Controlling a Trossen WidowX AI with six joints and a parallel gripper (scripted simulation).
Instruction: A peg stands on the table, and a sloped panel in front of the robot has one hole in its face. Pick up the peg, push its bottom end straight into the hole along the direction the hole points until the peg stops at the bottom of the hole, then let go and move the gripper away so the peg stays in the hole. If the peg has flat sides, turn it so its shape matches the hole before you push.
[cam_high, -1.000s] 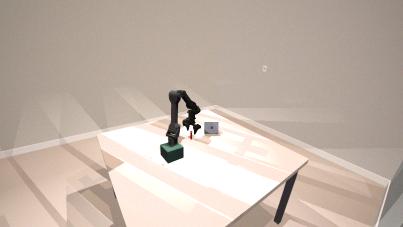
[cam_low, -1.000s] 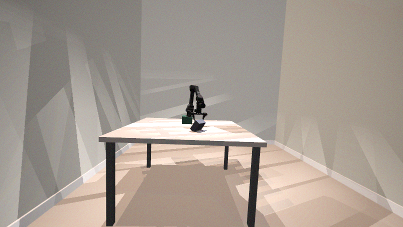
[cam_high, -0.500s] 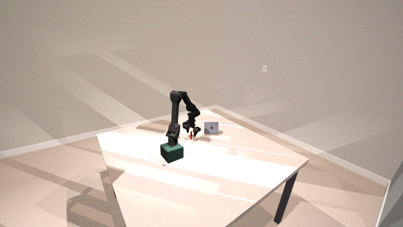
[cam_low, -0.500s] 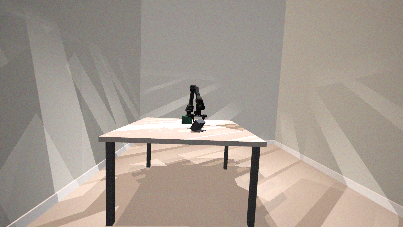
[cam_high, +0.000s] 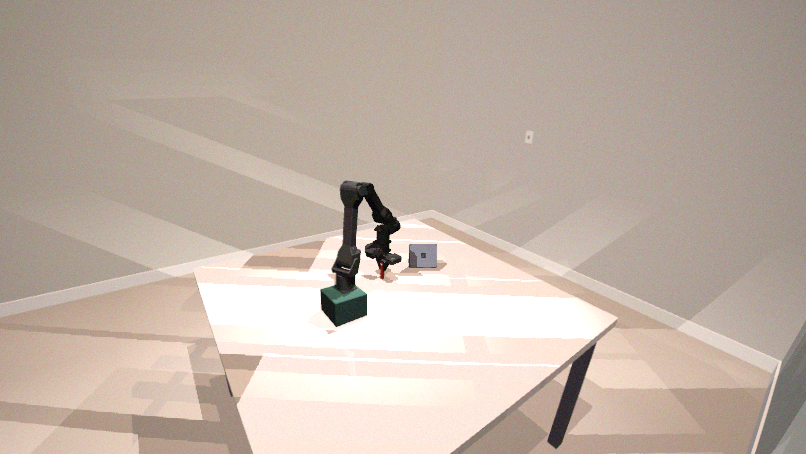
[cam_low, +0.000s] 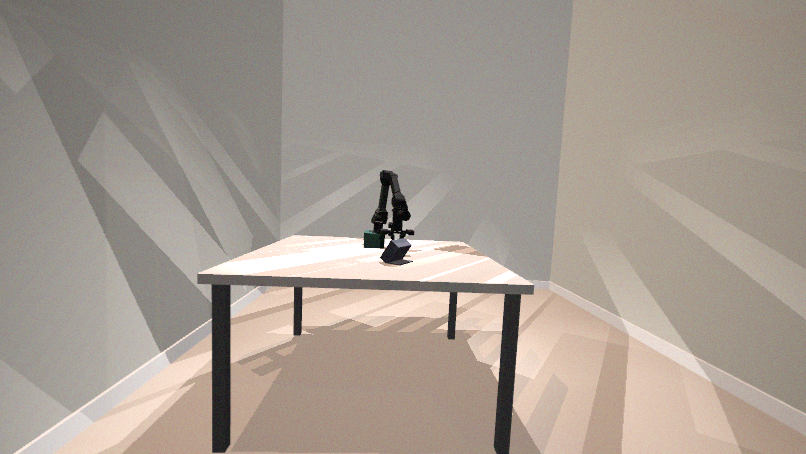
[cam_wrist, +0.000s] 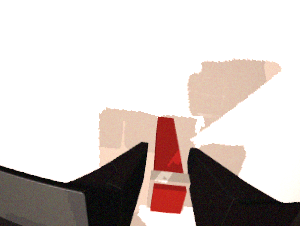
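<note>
My gripper tip is now 220 mm short of the panel, 40 mm to the left of it and 10 mm below it. The rest, counted from my gripper tip: red square peg: 20 mm above.
</note>
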